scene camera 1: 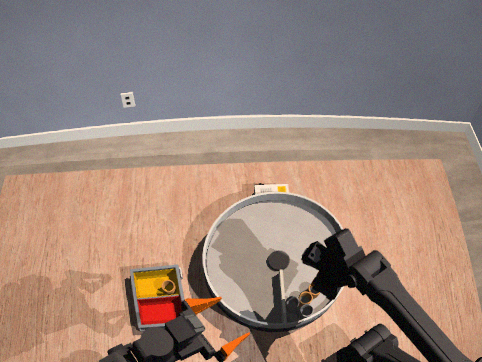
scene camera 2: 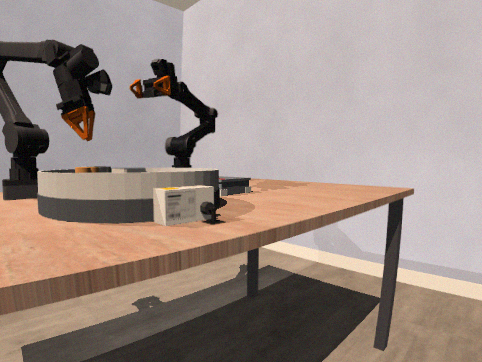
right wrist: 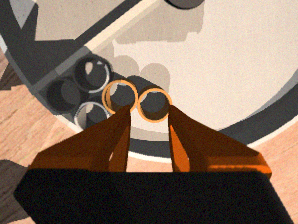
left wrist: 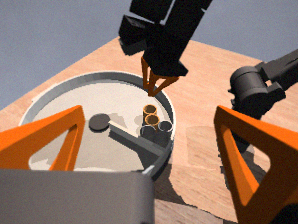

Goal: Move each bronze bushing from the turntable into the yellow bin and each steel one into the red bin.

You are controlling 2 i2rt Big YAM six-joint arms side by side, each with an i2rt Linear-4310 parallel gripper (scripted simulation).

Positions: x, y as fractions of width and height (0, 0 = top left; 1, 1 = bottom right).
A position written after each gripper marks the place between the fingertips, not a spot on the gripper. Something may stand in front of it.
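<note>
Scene camera 1 shows a red bin (scene camera 1: 0.32, 0.86), while scene camera 2 shows the right gripper (scene camera 2: 0.18, 0.39). In the left wrist view the left gripper (left wrist: 0.50, 0.50) shares the picture with the right gripper (left wrist: 0.50, 0.41), and the red bin is out of frame in the left wrist view. The right wrist view shows the right gripper (right wrist: 0.50, 0.50), but the bin is out of frame in the right wrist view.
</note>
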